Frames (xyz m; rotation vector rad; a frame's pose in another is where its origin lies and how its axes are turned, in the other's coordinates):
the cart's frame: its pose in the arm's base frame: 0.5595 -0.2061 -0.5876 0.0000 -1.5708 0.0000
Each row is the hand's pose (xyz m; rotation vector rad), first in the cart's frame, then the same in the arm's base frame.
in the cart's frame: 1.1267 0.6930 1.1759 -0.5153 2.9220 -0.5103
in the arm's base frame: -0.6164 0.4869 0.5391 -0.0026 1.4055 -0.5291
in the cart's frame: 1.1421 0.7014 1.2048 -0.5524 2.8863 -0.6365
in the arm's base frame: -0.6453 0.4953 0.5545 0.0435 1.3891 -0.6155
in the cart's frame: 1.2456 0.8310 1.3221 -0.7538 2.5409 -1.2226
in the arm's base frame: -0.7626 0.6249 0.6580 0.2524 1.1920 -1.0639
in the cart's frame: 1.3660 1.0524 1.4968 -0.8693 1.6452 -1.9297
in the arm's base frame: -0.9373 0.8463 0.7784 0.6355 0.6090 -1.6774
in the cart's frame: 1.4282 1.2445 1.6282 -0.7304 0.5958 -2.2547
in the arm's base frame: -1.0687 1.0384 0.8406 1.0467 -0.2013 -2.0498
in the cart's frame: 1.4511 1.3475 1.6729 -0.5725 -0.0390 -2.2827
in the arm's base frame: -1.1134 1.1414 0.8635 1.2847 -0.7642 -2.1448
